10 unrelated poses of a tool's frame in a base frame.
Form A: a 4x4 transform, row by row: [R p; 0 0 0 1], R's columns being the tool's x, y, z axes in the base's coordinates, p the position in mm. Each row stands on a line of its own.
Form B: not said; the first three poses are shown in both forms.
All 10 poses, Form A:
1:
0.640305, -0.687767, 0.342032, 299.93
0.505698, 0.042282, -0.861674, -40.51
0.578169, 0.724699, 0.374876, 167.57
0, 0, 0, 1
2:
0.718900, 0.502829, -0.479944, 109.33
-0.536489, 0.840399, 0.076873, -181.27
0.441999, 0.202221, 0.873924, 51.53
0, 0, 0, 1
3:
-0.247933, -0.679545, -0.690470, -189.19
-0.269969, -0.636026, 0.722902, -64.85
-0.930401, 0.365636, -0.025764, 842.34
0, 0, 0, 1
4:
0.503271, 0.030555, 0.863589, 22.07
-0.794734, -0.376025, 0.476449, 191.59
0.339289, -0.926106, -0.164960, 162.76
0, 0, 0, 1
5:
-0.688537, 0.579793, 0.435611, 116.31
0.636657, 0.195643, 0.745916, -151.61
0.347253, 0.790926, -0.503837, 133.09
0, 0, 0, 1
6:
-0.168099, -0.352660, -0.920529, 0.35
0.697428, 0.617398, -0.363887, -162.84
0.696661, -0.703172, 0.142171, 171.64
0, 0, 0, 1
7:
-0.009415, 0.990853, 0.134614, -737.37
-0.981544, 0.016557, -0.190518, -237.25
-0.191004, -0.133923, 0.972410, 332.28
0, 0, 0, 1
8:
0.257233, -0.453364, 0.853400, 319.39
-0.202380, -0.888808, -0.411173, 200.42
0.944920, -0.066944, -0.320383, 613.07
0, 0, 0, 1
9:
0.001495, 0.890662, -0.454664, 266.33
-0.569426, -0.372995, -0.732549, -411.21
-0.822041, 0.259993, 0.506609, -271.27
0, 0, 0, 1
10:
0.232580, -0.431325, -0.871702, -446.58
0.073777, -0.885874, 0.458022, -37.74
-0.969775, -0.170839, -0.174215, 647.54
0, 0, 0, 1
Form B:
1: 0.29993, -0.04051, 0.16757, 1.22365, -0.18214, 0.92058
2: 0.10933, -0.18127, 0.05153, 0.06936, -0.51014, -0.57509
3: -0.18919, -0.06485, 0.84234, -1.70784, 1.14694, 1.95789
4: 0.02207, 0.19159, 0.16276, -1.73609, 0.64898, -1.02155
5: 0.11631, -0.15161, 0.13309, 1.21449, 2.38417, 1.53437
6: 0.00035, -0.16284, 0.17164, -0.30786, -1.46742, 0.95284
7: -0.73737, -0.23725, 0.33228, 0.04474, 0.25742, -1.55928
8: 0.31939, 0.20042, 0.61307, 2.30836, -0.61372, 1.68307
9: 0.26633, -0.41121, -0.27127, 1.11070, 0.41111, -1.63391
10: -0.44658, -0.03774, 0.64754, -2.10764, 0.32869, 1.69286
